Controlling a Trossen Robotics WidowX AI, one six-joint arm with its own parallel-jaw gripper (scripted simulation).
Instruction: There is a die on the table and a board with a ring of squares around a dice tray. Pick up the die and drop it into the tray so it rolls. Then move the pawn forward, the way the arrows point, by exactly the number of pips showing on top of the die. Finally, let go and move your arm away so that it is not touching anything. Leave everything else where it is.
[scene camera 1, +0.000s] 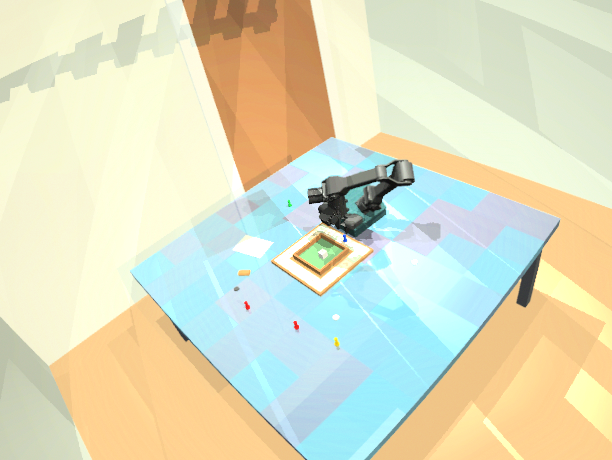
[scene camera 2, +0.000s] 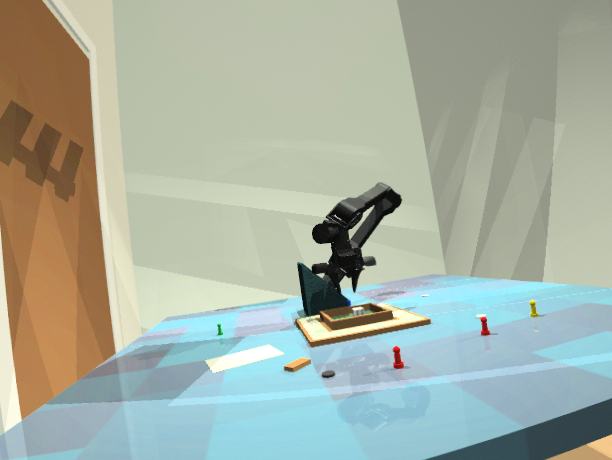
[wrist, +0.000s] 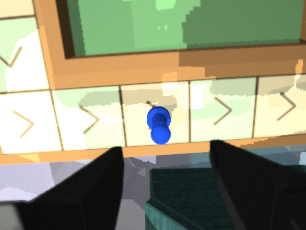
My gripper shows in scene camera 1 (342, 231), in scene camera 2 and in the wrist view. One and the same spot on my gripper: (wrist: 249, 184) is (scene camera 2: 339, 283).
